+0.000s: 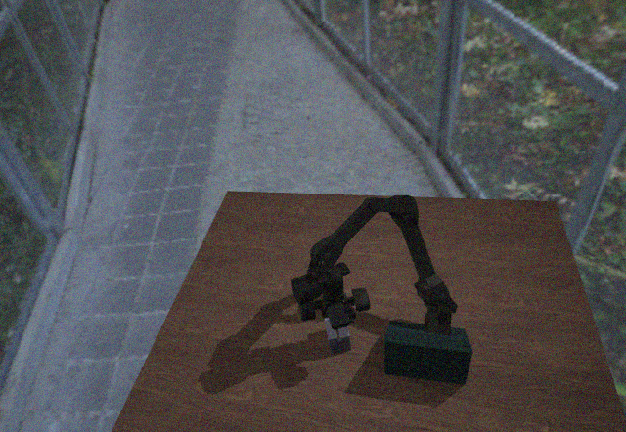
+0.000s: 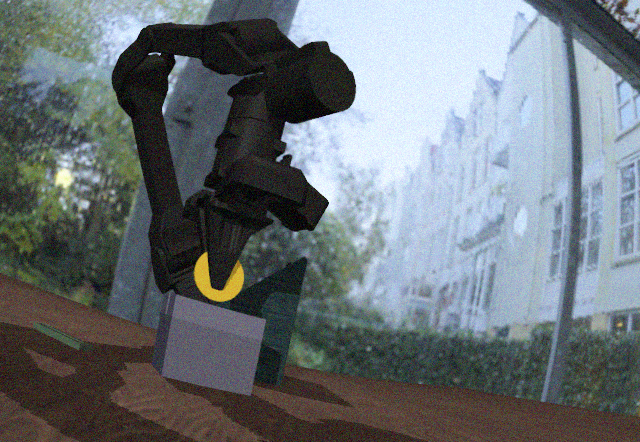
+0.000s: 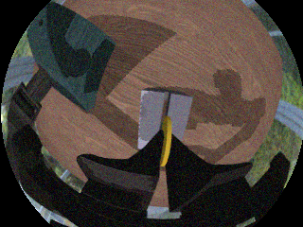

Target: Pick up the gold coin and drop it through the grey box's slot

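The gold coin lies 1 cm above my gripper tip.
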